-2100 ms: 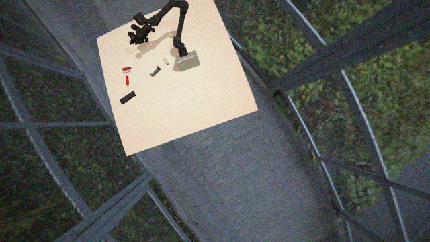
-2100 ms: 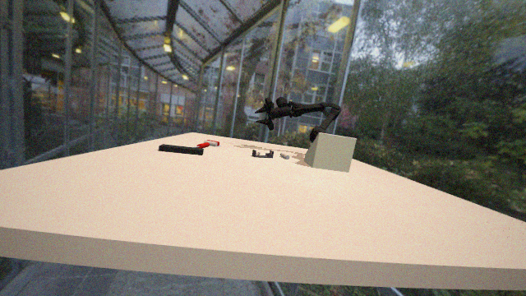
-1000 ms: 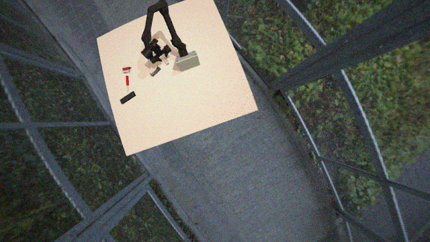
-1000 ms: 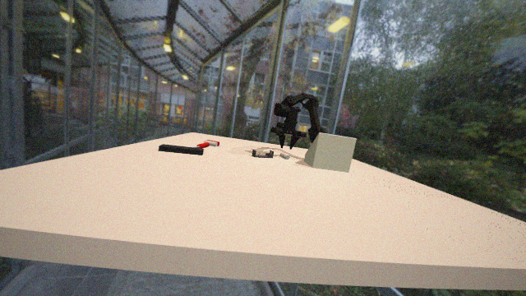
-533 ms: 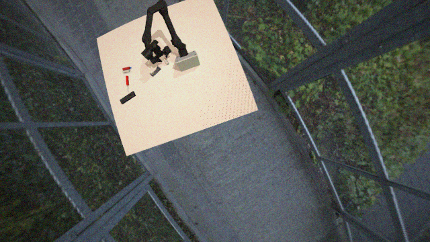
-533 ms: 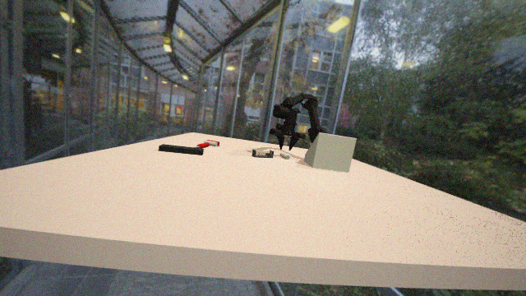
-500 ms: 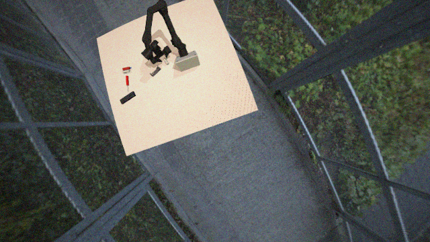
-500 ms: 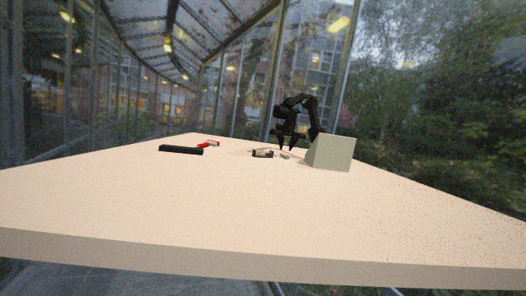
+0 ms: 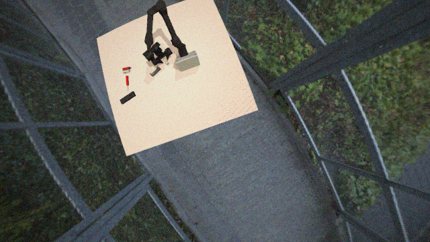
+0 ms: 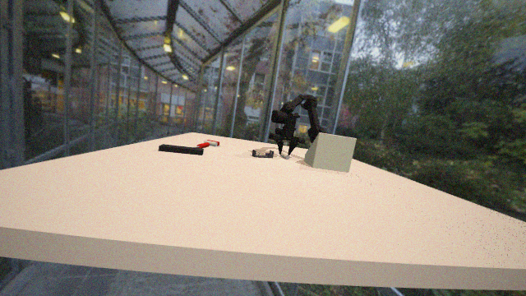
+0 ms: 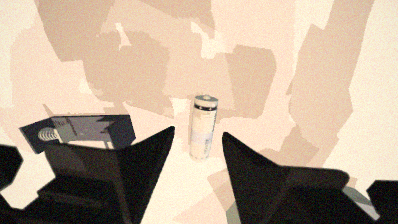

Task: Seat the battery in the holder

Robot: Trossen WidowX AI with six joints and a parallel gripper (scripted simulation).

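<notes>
Right now the battery is 10 mm below my gripper tip. From my gripper tip the other things lie so: red screwdriver (410 mm ahead, 110 mm to the left, 10 mm below); black bar (430 mm ahead, 230 mm to the left).
</notes>
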